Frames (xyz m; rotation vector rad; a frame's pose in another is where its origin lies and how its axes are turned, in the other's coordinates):
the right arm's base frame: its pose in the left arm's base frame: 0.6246 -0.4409 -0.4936 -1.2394 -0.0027 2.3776
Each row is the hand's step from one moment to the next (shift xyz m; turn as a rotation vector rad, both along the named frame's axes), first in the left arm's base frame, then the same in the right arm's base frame.
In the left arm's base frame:
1: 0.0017 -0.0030 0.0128 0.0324 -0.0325 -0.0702
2: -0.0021 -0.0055 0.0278 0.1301 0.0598 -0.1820
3: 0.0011 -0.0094 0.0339 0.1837 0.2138 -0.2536
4: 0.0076 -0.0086 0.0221 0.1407 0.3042 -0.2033
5: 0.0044 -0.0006 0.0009 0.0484 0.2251 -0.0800
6: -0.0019 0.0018 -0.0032 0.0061 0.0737 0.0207
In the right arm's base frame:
1: -0.0120 -0.0006 0.0057 0.0258 0.0309 -0.0736
2: -0.0227 0.0000 0.0171 0.1011 -0.0670 -0.1973
3: -0.0306 0.0010 0.0174 0.1912 -0.2112 -0.2502
4: -0.0243 0.0001 0.0055 0.2089 -0.2857 -0.1684
5: -0.0031 -0.0014 -0.0030 0.1273 -0.2041 -0.0394
6: 0.0041 -0.0002 -0.0001 0.0100 -0.0727 0.0226

